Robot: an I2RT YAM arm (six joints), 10 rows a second.
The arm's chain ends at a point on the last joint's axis. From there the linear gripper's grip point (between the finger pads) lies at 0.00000 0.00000 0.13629 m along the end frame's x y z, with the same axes.
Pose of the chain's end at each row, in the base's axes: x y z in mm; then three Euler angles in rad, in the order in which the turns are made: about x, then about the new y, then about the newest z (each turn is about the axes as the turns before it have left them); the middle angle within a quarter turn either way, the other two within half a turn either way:
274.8 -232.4 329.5 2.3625 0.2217 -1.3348
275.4 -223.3 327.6 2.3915 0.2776 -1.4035
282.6 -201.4 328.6 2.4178 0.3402 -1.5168
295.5 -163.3 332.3 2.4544 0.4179 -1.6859
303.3 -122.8 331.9 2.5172 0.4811 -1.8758
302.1 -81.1 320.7 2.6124 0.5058 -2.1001
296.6 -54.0 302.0 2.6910 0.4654 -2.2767
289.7 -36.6 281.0 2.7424 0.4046 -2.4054
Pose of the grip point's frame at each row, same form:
304.8 -325.8 234.9 2.3625 0.2217 -1.3348
312.8 -312.7 231.7 2.3915 0.2776 -1.4035
328.1 -286.5 232.3 2.4178 0.3402 -1.5168
350.8 -242.3 236.0 2.4544 0.4179 -1.6859
366.4 -193.4 233.9 2.5172 0.4811 -1.8758
368.1 -141.3 217.8 2.6124 0.5058 -2.1001
357.8 -107.0 192.4 2.6910 0.4654 -2.2767
343.4 -85.3 165.6 2.7424 0.4046 -2.4054

